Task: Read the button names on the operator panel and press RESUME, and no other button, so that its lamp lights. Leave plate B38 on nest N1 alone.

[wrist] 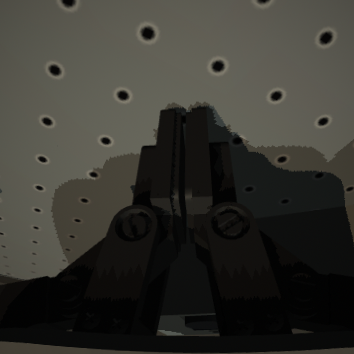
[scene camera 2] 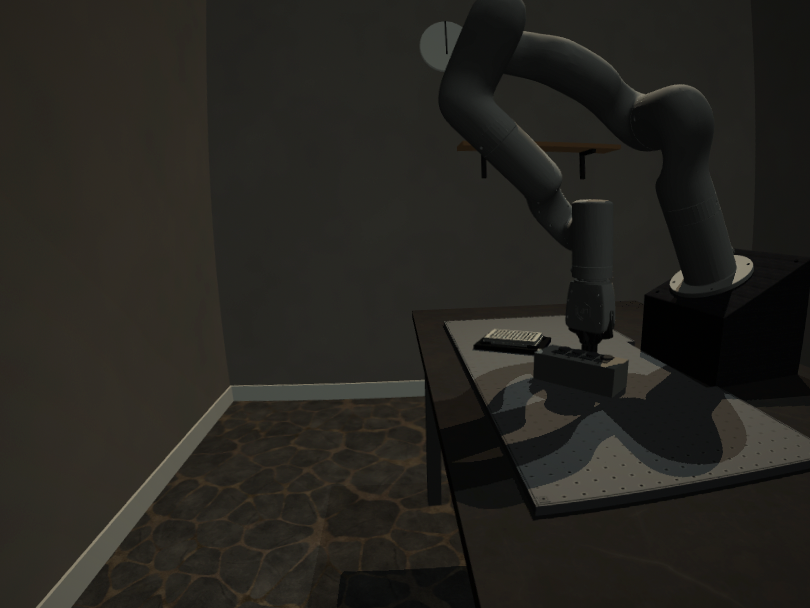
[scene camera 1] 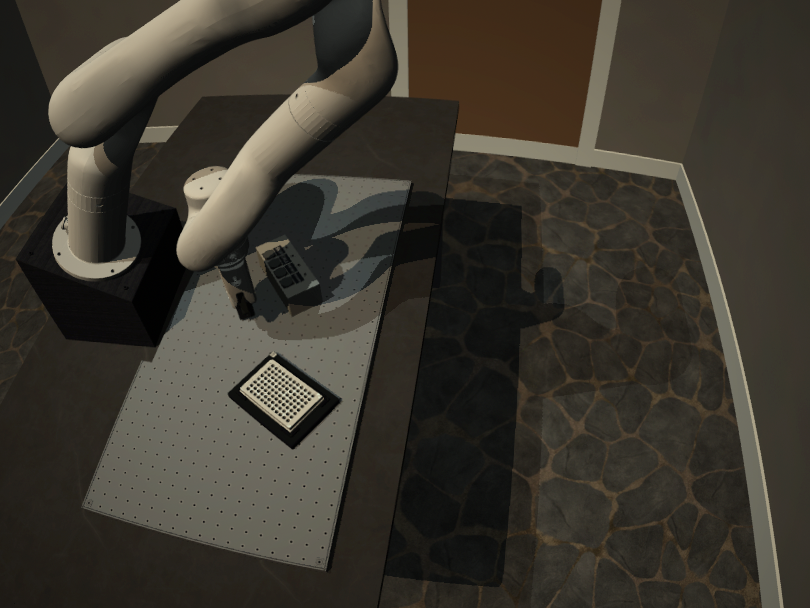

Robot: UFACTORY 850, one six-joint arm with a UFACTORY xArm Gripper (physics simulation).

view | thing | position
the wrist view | my gripper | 186,137
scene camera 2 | my gripper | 588,361
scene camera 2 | plate B38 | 500,337
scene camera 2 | operator panel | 607,378
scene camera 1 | my gripper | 247,315
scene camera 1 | plate B38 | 286,399
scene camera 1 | nest N1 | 320,413
